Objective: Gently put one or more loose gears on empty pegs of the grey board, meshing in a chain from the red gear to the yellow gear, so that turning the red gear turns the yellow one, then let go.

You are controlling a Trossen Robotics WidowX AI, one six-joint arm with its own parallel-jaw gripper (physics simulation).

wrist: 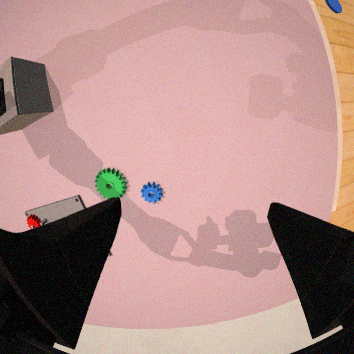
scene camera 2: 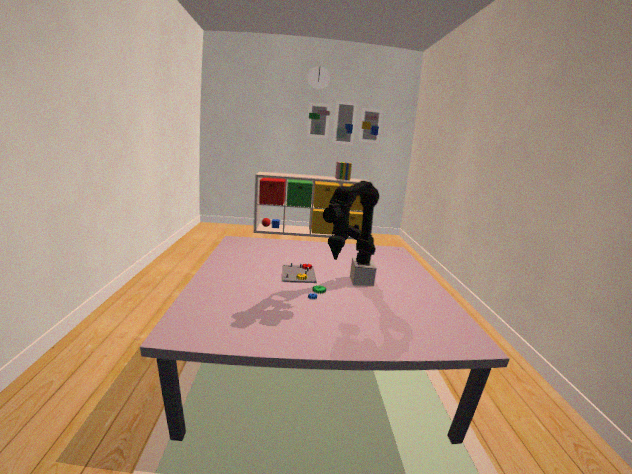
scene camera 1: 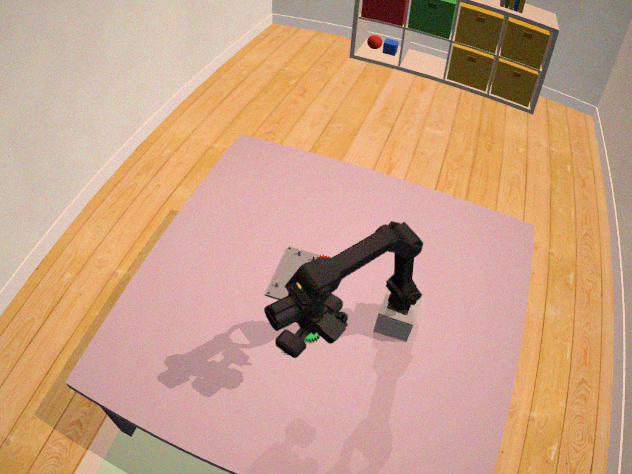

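Note:
The grey board lies on the table, partly hidden by the arm and by a finger. The red gear sits on it at the back right in scene camera 2. The yellow gear sits near its front edge. Empty pegs stand on the board. The loose green gear lies flat on the table. The smaller loose blue gear lies beside it, apart. My gripper is open and empty, high above the table.
The arm's grey base block stands on the pink table, to the right of the board in scene camera 2. A shelf unit stands by the far wall.

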